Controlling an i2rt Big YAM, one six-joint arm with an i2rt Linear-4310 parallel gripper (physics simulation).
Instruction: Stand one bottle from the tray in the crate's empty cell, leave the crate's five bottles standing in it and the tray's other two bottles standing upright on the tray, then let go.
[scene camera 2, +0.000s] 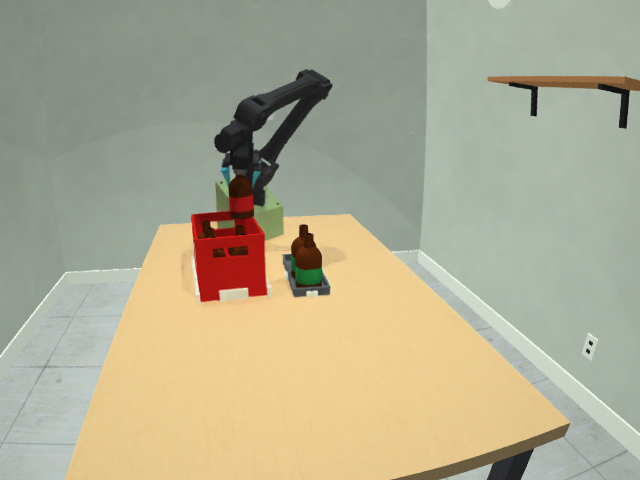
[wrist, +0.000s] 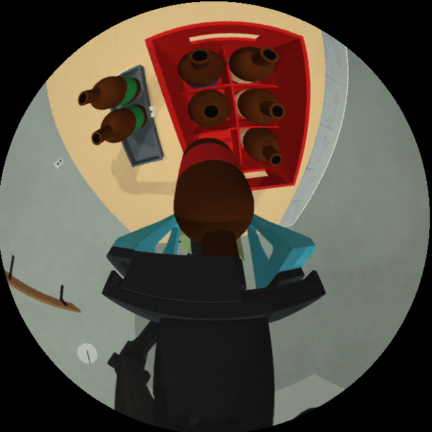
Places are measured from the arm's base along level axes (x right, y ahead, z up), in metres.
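Where they show: gripper, fingertip midpoint: (scene camera 2: 240, 187).
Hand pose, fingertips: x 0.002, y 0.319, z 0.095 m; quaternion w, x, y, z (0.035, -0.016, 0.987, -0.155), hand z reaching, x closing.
Each offset is from my fingertips to the centre of the thing. "spot": to the spot under its first point. Level surfaces: height alone.
My gripper (scene camera 2: 241, 173) (wrist: 213, 216) is shut on the neck of a brown bottle with a red label @(dz -0.008, dx -0.001, dy +0.018 m) (scene camera 2: 240, 197) (wrist: 214, 197). The bottle hangs upright above the far part of the red crate @(dz -0.172, dx +0.044, dy +0.095 m) (scene camera 2: 232, 273) (wrist: 306, 100), its base near rim height. In the wrist view it partly covers the crate's empty cell (wrist: 216, 138), at the near end of the left row. Several brown bottles (wrist: 209, 106) (wrist: 260, 106) stand in the other cells. Two green-labelled bottles @(dz -0.177, dx -0.195, dy +0.169 m) (scene camera 2: 308, 260) (wrist: 120, 125) stand upright on the grey tray @(spot: dz -0.243, dx -0.202, dy +0.222 m) (scene camera 2: 312, 290) (wrist: 148, 150), beside the crate.
White strips @(spot: dz -0.242, dx +0.012, dy +0.240 m) (scene camera 2: 233, 294) lie along the crate's foot. The green base block (scene camera 2: 271, 219) of the arm stands behind the crate at the table's far end. A wooden shelf (scene camera 2: 563, 81) is on the right wall, away from the table @(dz -0.260 m) (scene camera 2: 330, 372).
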